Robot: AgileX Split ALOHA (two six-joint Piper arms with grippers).
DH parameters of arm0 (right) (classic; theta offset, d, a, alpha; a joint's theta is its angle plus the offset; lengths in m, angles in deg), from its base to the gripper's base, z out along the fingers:
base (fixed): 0 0 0 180
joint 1: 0 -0.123 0 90
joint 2: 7.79 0 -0.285 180
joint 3: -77.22 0 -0.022 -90
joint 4: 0 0.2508 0 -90
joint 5: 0 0 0.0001 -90
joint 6: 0 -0.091 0 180
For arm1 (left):
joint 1: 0 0.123 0 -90
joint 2: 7.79 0 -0.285 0
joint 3: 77.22 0 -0.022 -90
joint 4: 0 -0.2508 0 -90
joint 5: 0 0 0.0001 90
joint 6: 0 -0.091 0 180
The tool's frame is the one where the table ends.
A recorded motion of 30 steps. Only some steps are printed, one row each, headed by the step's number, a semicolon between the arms.
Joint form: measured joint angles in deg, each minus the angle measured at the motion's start. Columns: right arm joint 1, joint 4, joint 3, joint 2, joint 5, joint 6; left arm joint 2, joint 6, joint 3, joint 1, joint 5, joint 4.
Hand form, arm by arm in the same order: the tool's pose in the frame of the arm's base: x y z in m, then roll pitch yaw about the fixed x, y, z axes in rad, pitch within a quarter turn. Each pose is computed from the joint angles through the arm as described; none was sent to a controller.
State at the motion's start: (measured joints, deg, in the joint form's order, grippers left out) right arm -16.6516 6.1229 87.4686 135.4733 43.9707 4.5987; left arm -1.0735 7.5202 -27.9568 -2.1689 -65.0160 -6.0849
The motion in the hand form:
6: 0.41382 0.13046 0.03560 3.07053 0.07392 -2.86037; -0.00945 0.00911 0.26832 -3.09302 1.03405 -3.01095
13: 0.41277 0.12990 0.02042 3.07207 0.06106 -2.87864; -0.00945 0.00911 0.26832 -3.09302 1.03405 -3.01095
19: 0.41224 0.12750 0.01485 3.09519 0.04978 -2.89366; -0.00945 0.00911 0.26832 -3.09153 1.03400 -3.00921
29: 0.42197 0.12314 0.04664 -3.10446 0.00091 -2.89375; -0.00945 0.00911 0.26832 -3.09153 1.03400 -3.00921
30: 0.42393 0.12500 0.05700 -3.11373 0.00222 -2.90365; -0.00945 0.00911 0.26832 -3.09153 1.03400 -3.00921
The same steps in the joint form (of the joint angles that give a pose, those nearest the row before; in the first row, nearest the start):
6: 0.00 0.00 0.05 1.68 -2.73 -0.53; 0.00 0.00 0.00 0.00 0.00 0.00
13: 0.00 -0.06 0.06 3.71 -4.08 -1.52; 0.00 0.00 0.00 0.00 0.00 0.00
19: 0.00 -2.15 0.06 4.43 -4.25 -3.99; 0.00 0.05 0.00 0.00 0.00 0.00
29: -0.06 -8.92 4.69 2.30 5.48 -8.93; 0.00 0.05 0.00 0.00 0.00 0.00
30: -0.11 -8.18 5.72 1.43 7.28 -9.01; 0.00 0.05 0.00 0.00 0.00 0.00

